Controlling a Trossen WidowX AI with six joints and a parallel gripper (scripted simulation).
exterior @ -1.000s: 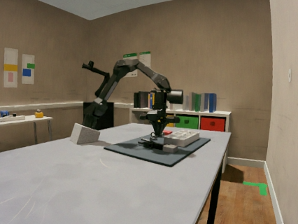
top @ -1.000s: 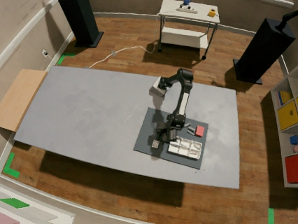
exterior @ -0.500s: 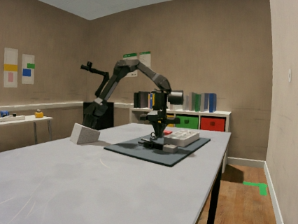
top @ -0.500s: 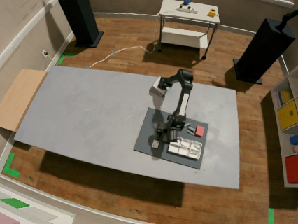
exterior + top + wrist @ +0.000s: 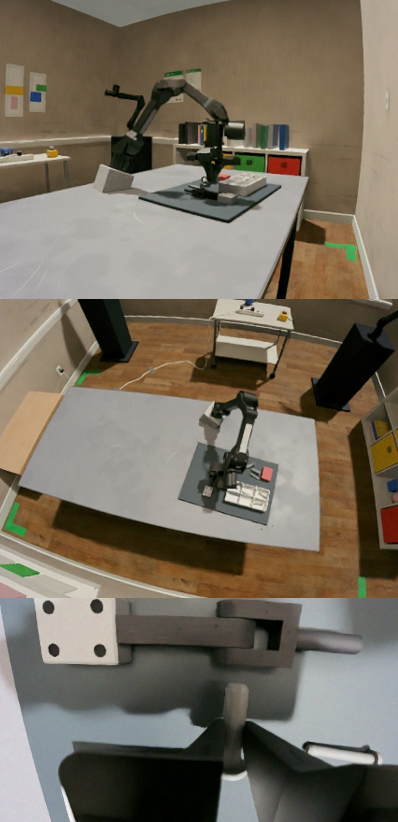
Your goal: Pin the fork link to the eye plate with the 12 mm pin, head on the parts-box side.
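Now: the headed pin 3 cm below my hand. Round my hand: eye plate: 1 cm ahead, 5 cm to the right, 6 cm below; mat: 1 cm ahead, 5 cm to the left, 8 cm below; fork link: 3 cm behind, 5 cm to the right, 6 cm below.
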